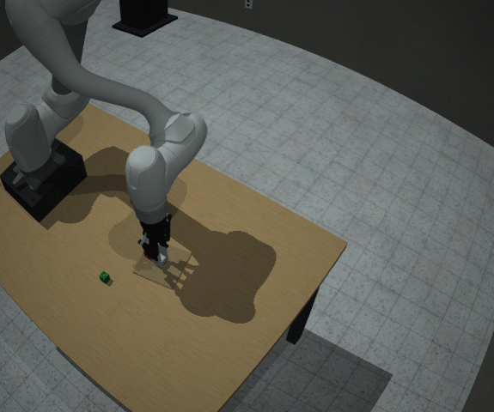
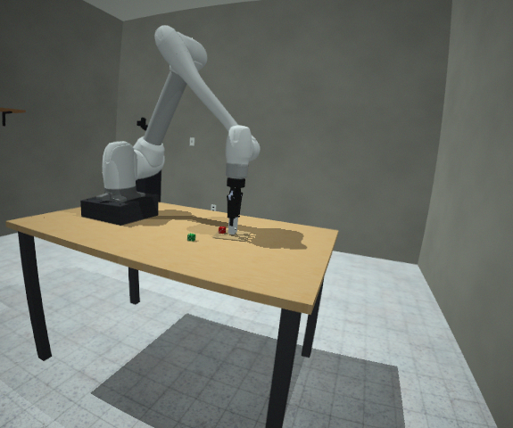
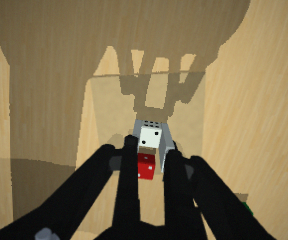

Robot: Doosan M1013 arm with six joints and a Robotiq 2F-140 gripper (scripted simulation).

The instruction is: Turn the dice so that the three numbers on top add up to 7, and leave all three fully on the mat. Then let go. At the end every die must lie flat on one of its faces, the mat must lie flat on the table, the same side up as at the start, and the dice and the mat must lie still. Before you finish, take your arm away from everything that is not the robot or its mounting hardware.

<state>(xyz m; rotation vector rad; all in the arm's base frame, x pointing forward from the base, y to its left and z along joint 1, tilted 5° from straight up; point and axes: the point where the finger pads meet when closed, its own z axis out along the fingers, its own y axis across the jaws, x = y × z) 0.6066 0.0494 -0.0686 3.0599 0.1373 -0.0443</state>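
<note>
The white die lies 30 mm below my hand. From my hand the other things lie so: red die: 50 mm behind, 30 mm below; then tan mat: 40 mm below; then green die: 100 mm behind, 170 mm to the right, 30 mm below.
</note>
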